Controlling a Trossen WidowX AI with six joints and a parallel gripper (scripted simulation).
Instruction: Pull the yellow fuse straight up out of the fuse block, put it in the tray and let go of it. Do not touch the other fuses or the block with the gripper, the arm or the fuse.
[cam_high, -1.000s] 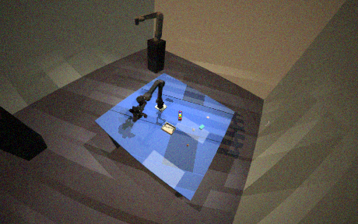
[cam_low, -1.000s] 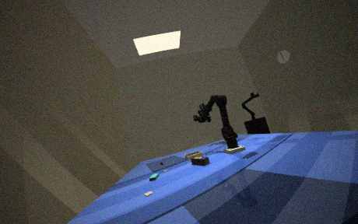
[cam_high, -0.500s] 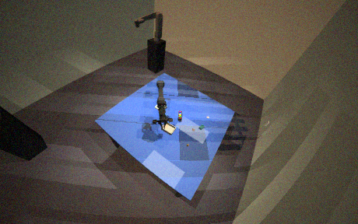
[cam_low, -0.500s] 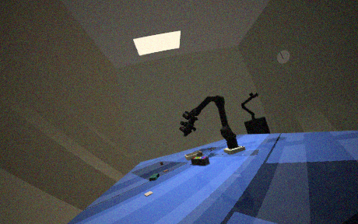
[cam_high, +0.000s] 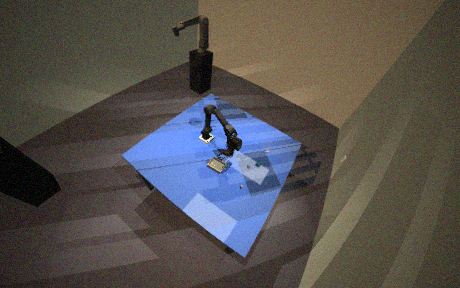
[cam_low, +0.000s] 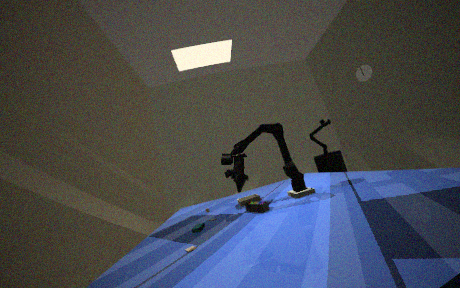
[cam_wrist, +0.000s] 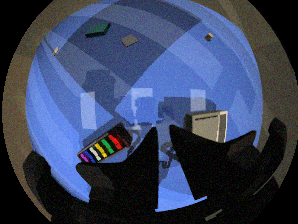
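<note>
Right now my gripper tip is 7 cm to the right of the red fuse, 7 cm above it and 4 cm past it. From my gripper tip the other things lie so: yellow fuse 10 cm to the left, 7 cm below, 6 cm behind; then tray 12 cm to the right, 9 cm below, 5 cm behind.
</note>
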